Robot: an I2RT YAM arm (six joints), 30 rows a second.
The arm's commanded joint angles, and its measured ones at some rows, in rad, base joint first. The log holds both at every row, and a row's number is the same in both.
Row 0, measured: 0.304 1.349 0.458 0.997 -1.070 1.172
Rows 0 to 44, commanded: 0.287 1.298 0.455 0.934 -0.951 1.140; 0.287 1.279 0.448 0.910 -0.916 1.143; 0.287 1.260 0.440 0.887 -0.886 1.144; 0.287 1.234 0.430 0.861 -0.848 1.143; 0.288 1.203 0.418 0.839 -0.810 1.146; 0.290 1.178 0.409 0.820 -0.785 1.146; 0.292 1.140 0.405 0.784 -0.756 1.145; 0.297 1.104 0.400 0.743 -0.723 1.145; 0.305 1.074 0.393 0.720 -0.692 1.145; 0.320 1.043 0.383 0.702 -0.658 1.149; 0.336 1.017 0.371 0.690 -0.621 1.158; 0.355 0.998 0.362 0.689 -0.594 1.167; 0.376 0.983 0.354 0.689 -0.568 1.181; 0.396 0.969 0.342 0.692 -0.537 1.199; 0.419 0.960 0.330 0.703 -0.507 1.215; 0.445 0.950 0.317 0.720 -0.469 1.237; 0.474 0.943 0.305 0.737 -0.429 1.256; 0.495 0.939 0.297 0.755 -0.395 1.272; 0.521 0.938 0.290 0.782 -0.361 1.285; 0.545 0.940 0.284 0.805 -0.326 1.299; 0.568 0.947 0.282 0.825 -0.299 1.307; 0.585 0.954 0.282 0.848 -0.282 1.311; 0.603 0.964 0.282 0.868 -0.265 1.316; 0.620 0.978 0.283 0.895 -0.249 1.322; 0.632 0.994 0.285 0.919 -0.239 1.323; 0.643 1.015 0.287 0.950 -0.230 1.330; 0.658 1.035 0.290 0.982 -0.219 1.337; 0.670 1.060 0.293 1.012 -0.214 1.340; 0.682 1.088 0.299 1.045 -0.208 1.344; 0.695 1.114 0.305 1.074 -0.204 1.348; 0.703 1.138 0.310 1.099 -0.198 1.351; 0.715 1.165 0.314 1.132 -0.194 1.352; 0.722 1.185 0.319 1.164 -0.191 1.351; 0.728 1.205 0.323 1.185 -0.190 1.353; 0.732 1.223 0.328 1.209 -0.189 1.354; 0.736 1.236 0.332 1.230 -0.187 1.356; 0.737 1.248 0.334 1.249 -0.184 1.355; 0.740 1.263 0.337 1.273 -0.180 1.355; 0.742 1.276 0.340 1.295 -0.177 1.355; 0.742 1.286 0.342 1.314 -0.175 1.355; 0.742 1.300 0.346 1.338 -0.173 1.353; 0.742 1.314 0.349 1.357 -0.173 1.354; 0.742 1.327 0.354 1.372 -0.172 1.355; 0.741 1.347 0.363 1.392 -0.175 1.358; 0.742 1.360 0.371 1.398 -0.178 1.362
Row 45, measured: 0.737 1.330 0.333 1.278 -0.189 1.337
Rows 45 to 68, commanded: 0.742 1.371 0.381 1.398 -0.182 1.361; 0.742 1.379 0.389 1.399 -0.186 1.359; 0.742 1.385 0.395 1.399 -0.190 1.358; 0.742 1.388 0.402 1.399 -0.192 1.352; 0.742 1.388 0.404 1.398 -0.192 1.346; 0.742 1.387 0.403 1.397 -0.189 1.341; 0.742 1.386 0.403 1.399 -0.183 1.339; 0.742 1.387 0.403 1.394 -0.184 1.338; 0.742 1.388 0.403 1.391 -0.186 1.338; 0.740 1.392 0.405 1.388 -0.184 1.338; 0.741 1.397 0.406 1.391 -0.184 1.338; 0.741 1.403 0.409 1.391 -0.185 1.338; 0.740 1.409 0.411 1.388 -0.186 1.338; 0.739 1.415 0.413 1.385 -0.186 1.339; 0.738 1.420 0.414 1.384 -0.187 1.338; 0.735 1.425 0.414 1.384 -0.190 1.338; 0.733 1.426 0.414 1.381 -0.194 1.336; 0.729 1.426 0.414 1.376 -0.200 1.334; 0.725 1.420 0.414 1.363 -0.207 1.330; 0.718 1.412 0.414 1.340 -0.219 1.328; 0.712 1.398 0.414 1.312 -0.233 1.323; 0.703 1.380 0.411 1.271 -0.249 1.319; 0.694 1.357 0.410 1.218 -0.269 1.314; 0.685 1.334 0.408 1.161 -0.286 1.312
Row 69, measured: 0.710 1.398 0.387 1.253 -0.233 1.370
